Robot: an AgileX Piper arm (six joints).
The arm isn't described. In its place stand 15 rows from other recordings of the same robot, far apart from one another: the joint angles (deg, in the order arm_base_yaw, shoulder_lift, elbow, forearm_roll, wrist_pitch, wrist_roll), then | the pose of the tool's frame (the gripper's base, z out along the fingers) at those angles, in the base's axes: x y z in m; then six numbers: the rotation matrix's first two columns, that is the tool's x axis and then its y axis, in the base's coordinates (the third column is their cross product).
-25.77, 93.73, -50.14, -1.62, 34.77, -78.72 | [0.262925 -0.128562 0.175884 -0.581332 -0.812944 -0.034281 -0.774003 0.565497 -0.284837]
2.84, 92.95, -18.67, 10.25, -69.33, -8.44 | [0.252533 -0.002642 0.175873 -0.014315 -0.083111 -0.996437 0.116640 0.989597 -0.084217]
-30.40, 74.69, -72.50, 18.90, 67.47, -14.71 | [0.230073 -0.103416 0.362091 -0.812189 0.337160 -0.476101 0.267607 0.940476 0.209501]
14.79, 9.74, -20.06, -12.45, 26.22, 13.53 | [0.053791 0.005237 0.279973 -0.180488 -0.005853 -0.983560 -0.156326 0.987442 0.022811]
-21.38, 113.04, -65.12, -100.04, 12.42, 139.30 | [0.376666 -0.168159 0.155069 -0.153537 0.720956 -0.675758 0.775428 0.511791 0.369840]
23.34, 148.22, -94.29, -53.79, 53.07, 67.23 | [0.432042 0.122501 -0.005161 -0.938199 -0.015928 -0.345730 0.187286 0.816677 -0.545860]
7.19, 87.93, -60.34, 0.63, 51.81, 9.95 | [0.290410 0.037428 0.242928 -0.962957 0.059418 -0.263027 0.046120 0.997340 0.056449]
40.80, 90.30, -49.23, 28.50, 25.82, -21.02 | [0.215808 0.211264 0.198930 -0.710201 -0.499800 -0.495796 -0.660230 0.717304 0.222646]
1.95, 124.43, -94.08, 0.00, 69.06, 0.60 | [0.420287 0.014310 0.155861 -0.996759 -0.023459 0.076951 -0.023591 0.999721 -0.000806]
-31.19, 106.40, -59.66, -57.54, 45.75, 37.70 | [0.264591 -0.224472 0.164083 -0.895687 0.381340 -0.228745 0.436175 0.653247 -0.618886]
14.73, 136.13, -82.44, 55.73, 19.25, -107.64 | [0.435095 0.140025 0.041335 -0.194772 -0.850517 -0.488553 -0.896226 0.356712 -0.263696]
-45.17, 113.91, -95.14, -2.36, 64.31, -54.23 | [0.291833 -0.298359 0.238196 -0.979911 -0.178951 -0.088038 -0.159755 0.968577 -0.190623]
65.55, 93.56, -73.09, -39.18, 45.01, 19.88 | [0.182828 0.303876 0.291504 -0.203531 -0.825585 -0.526293 -0.750954 0.476546 -0.457135]
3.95, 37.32, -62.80, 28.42, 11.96, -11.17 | [0.088091 0.015079 0.501902 0.279215 0.306368 -0.910043 -0.252080 0.937882 0.238398]
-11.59, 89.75, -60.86, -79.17, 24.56, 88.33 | [0.333778 -0.106377 0.284082 -0.369870 0.241005 -0.897281 0.609040 0.792216 -0.038268]
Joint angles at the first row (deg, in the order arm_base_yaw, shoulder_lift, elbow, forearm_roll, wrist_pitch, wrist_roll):
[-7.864, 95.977, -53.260, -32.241, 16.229, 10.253]
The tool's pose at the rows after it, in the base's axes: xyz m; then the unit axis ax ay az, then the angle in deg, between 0 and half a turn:
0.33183, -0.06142, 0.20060, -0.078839, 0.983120, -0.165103, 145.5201
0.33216, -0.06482, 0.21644, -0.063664, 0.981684, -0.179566, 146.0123
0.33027, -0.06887, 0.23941, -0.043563, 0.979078, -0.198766, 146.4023
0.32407, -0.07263, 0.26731, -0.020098, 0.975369, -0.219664, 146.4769
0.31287, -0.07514, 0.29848, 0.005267, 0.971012, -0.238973, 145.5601
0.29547, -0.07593, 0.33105, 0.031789, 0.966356, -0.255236, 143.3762
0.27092, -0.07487, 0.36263, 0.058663, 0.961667, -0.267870, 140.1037
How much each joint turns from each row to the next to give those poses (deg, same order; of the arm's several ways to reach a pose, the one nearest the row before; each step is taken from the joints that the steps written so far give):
[0.001, -0.439, -1.370, 0.087, 2.369, 0.110]
[-0.001, -1.333, -2.310, 0.074, 4.249, 0.243]
[0.001, -2.064, -2.985, -0.070, 5.563, 0.271]
[-0.001, -2.805, -3.090, -0.241, 6.083, 0.282]
[0.001, -3.569, -2.809, -0.311, 5.548, 0.346]
[0.000, -4.484, -2.128, -0.330, 4.499, 0.508]
[-0.002, -5.496, -1.169, -0.242, 3.445, 0.613]

